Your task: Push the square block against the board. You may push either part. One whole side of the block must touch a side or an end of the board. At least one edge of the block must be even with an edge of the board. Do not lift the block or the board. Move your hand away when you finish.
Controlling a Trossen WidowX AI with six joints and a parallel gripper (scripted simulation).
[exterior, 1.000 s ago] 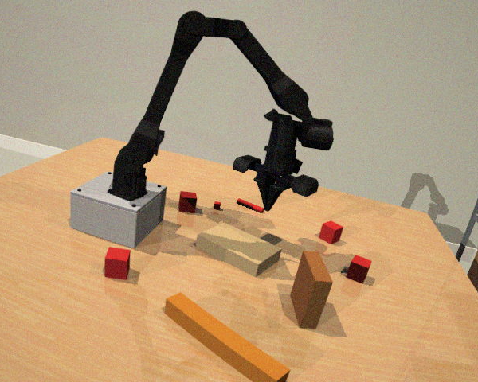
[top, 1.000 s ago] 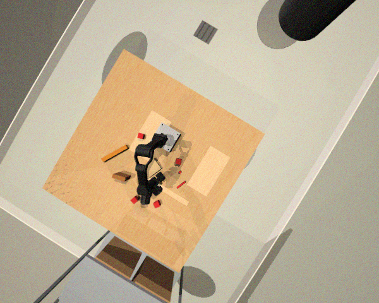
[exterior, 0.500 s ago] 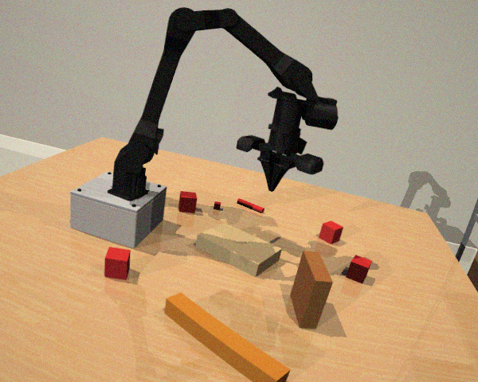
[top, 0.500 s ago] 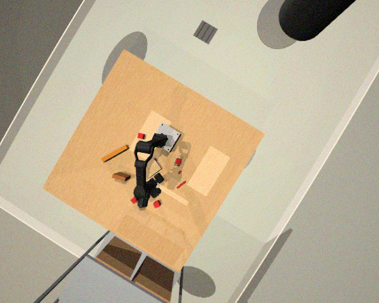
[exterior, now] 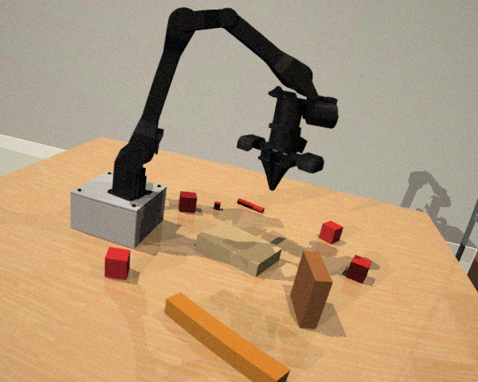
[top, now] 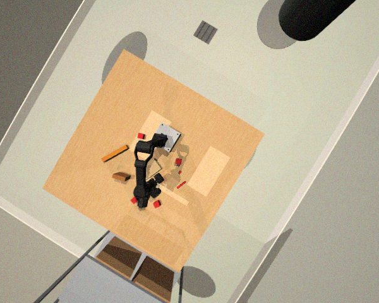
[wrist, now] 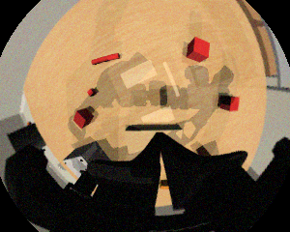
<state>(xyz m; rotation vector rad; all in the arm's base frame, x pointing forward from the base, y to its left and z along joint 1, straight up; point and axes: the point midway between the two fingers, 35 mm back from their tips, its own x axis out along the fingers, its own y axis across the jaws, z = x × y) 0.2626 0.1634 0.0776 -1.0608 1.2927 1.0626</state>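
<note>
My gripper tip is now 16 cm short of the brown square block, 21 cm to the left of it and 8 cm above it. Round my gripper tip: thin red stick 9 cm behind, 17 cm to the left, 12 cm below; then tiny red cube 16 cm behind, 10 cm to the left, 12 cm below; then pale flat block 2 cm behind, 9 cm to the right, 11 cm below.
</note>
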